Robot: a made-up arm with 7 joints.
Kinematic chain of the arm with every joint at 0, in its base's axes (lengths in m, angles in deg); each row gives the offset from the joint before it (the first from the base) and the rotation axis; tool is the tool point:
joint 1: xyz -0.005 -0.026 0.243 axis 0 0.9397 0.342
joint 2: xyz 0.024 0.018 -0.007 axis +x
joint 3: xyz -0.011 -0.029 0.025 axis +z
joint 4: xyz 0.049 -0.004 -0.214 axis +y
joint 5: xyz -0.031 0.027 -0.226 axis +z
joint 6: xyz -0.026 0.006 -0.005 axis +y
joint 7: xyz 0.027 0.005 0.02 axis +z
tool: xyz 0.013 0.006 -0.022
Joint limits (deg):
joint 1: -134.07..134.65
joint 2: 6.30..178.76
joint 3: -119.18..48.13
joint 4: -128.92..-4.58
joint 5: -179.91..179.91
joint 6: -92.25..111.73
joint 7: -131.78..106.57
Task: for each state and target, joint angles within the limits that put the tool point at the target. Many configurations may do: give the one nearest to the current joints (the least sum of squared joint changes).
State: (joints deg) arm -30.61 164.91 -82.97 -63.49 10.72 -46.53 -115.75
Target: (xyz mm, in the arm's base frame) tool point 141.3 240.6 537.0
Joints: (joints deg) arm -1.10 169.19 -54.70 -55.91 9.61 -36.08 -121.63
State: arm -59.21 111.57 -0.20 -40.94 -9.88 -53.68 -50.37
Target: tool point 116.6 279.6 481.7
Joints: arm -51.61 105.08 7.85 -44.51 -10.61 -61.44 -47.17
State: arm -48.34 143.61 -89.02 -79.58 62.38 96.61 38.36
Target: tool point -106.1 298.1 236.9
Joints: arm -21.97 173.23 -119.18 -127.57 77.34 105.11 39.63
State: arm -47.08 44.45 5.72 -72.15 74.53 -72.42 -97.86
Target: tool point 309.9 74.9 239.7
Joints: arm -27.72 39.83 8.94 -100.43 77.28 -73.74 -95.36
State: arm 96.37 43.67 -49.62 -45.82 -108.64 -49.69 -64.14
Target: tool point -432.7 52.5 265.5
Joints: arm 104.76 49.40 -53.11 -35.87 -109.55 -31.03 -67.75
